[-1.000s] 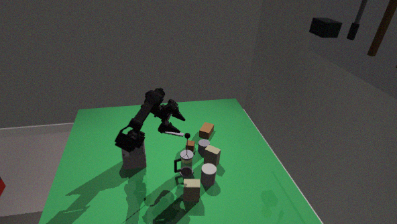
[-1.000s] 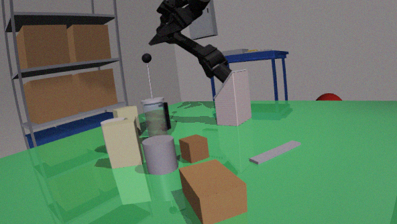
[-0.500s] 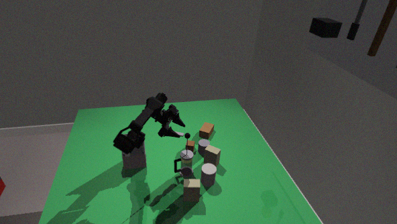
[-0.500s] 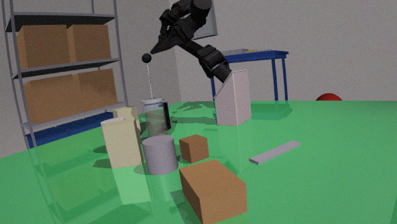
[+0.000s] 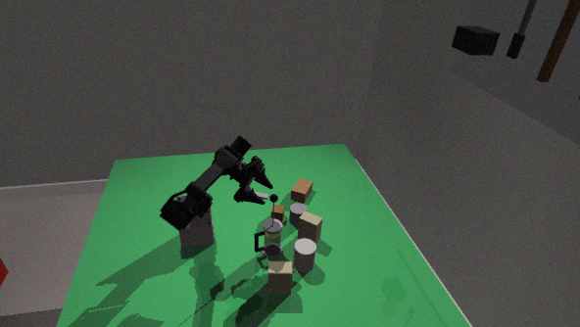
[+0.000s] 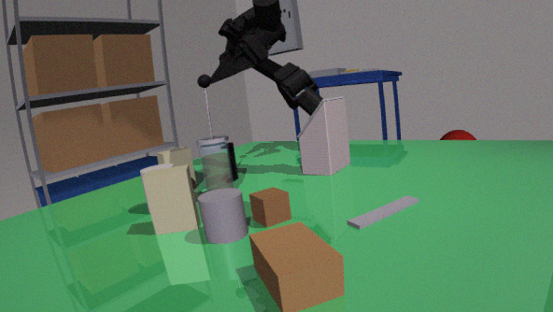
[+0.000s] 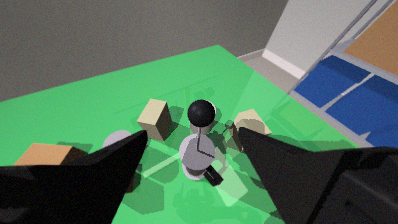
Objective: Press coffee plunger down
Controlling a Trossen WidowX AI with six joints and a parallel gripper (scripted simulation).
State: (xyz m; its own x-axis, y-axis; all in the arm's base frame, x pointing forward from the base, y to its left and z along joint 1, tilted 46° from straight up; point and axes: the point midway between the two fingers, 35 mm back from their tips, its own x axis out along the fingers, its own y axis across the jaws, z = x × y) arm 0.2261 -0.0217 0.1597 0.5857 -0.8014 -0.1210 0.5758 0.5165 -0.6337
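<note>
My gripper tip is now 20 mm to the left of the coffee press and 130 mm above it. Also, from my gripper tip: brown box (260 mm ahead, 280 mm to the left, 240 mm below); then flat grey bar (40 mm ahead, 350 mm to the left, 260 mm below).
</note>
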